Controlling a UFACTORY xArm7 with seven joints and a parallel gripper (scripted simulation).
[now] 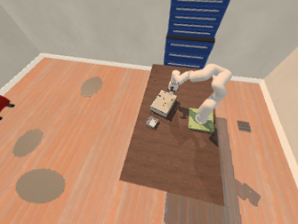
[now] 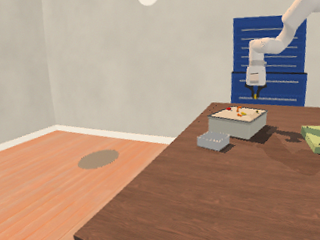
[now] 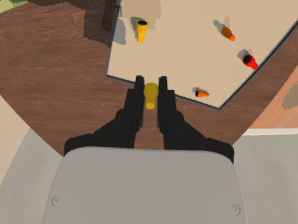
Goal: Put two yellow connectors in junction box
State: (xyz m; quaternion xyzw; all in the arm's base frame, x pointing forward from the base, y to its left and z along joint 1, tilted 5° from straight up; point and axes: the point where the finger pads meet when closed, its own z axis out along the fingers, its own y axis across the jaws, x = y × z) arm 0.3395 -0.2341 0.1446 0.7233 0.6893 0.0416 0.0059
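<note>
Right now my hand is 330 mm to the right of the junction box, 180 mm short of it and 170 mm above it. The rest, counted from my hand: tool case: 110 mm below, 80 mm ahead, 70 mm to the left; red connector: 140 mm ahead, 80 mm below.
</note>
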